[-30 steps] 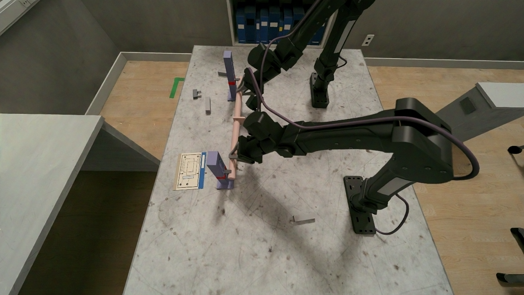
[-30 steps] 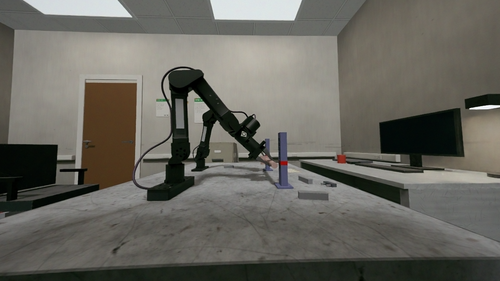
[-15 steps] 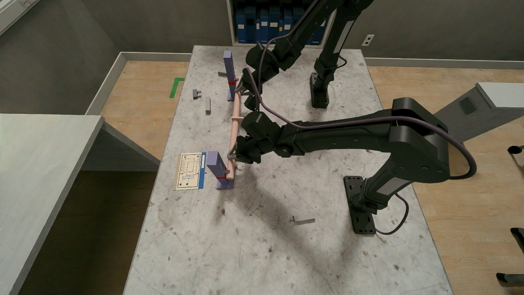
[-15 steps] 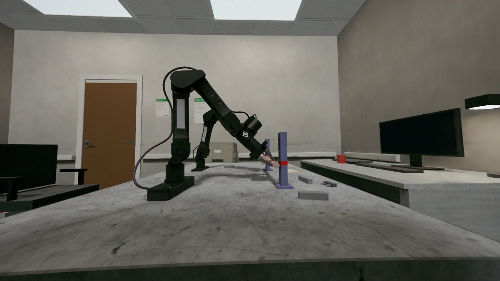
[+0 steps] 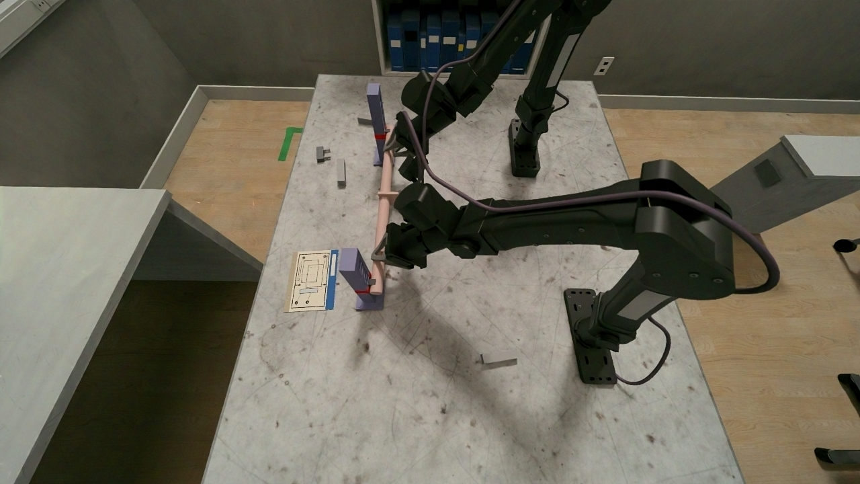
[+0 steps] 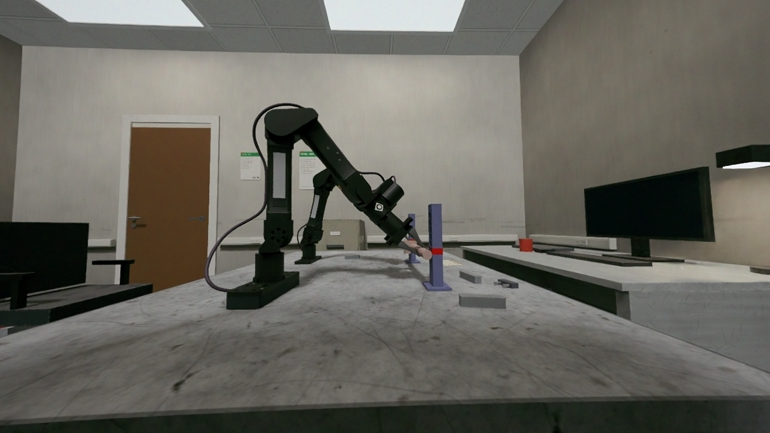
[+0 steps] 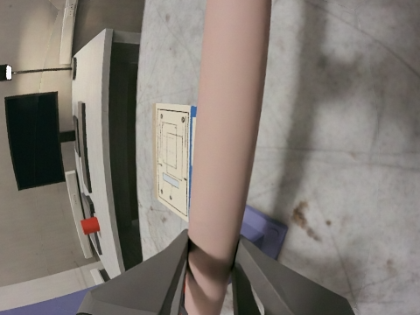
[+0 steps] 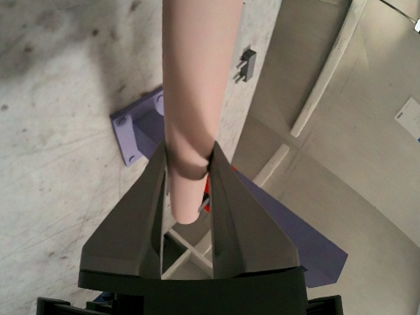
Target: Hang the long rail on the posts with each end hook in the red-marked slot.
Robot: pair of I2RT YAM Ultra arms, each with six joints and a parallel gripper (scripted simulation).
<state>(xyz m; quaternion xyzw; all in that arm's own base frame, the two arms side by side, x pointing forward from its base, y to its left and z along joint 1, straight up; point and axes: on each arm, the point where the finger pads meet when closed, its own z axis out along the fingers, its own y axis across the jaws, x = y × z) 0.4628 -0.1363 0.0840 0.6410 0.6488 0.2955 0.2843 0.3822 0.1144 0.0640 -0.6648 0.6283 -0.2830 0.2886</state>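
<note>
Right now my right hand is 30 mm short of the pink rail and 150 mm to the right of it. From my right hand the other things lie so: grey part (200 mm ahead, 90 mm to the right, 80 mm below); then paper card (210 mm ahead, 300 mm to the left, 90 mm below).
</note>
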